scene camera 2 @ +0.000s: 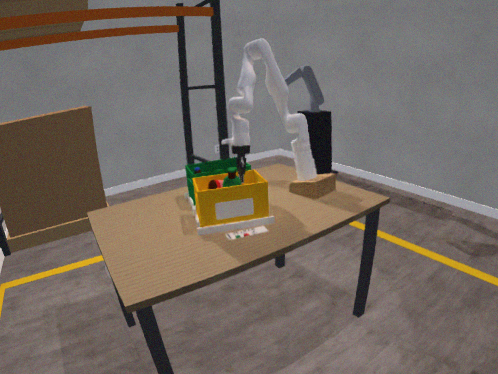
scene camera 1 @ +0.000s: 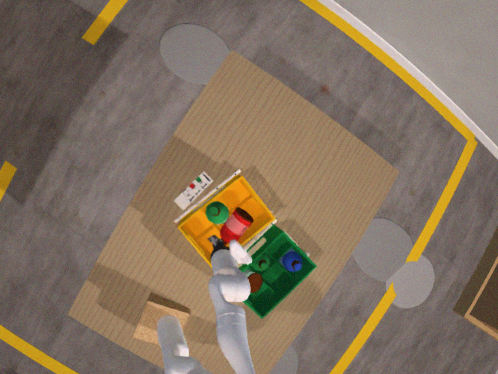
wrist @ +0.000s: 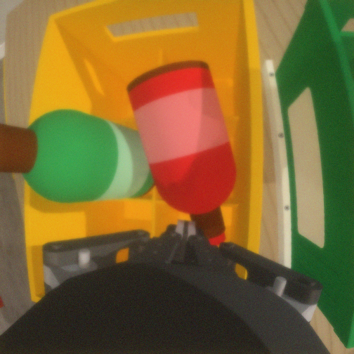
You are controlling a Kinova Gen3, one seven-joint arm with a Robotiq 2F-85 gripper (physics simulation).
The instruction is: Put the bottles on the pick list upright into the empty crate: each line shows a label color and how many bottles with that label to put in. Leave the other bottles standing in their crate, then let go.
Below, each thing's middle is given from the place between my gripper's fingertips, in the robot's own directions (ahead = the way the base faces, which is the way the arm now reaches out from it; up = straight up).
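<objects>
Red bottle (scene camera 1: 239, 221): 6 cm ahead of my hand, 2 cm to the right of it, 2 cm below it.
</objects>
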